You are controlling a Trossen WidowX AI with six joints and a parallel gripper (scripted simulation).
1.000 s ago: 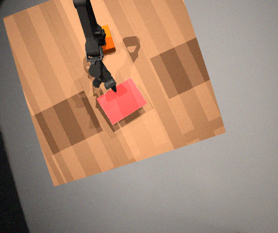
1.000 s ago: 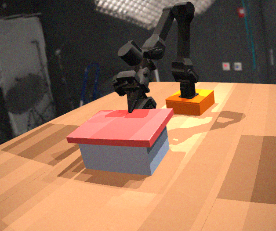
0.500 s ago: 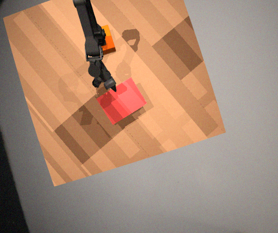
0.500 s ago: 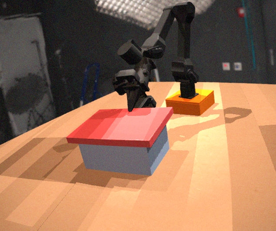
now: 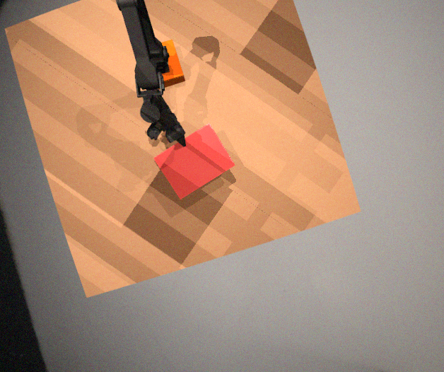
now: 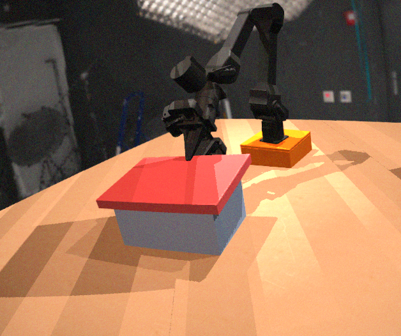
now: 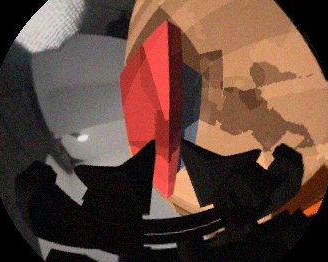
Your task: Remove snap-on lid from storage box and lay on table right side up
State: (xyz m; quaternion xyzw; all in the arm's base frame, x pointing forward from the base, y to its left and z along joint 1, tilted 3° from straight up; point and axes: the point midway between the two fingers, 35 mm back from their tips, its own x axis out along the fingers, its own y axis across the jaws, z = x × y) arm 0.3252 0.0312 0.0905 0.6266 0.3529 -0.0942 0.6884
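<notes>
Right now the red lid is 70 mm ahead of my gripper tip and 30 mm to the left of it. Round my gripper tip: storage box: 70 mm ahead, 30 mm to the left, 60 mm below.
</notes>
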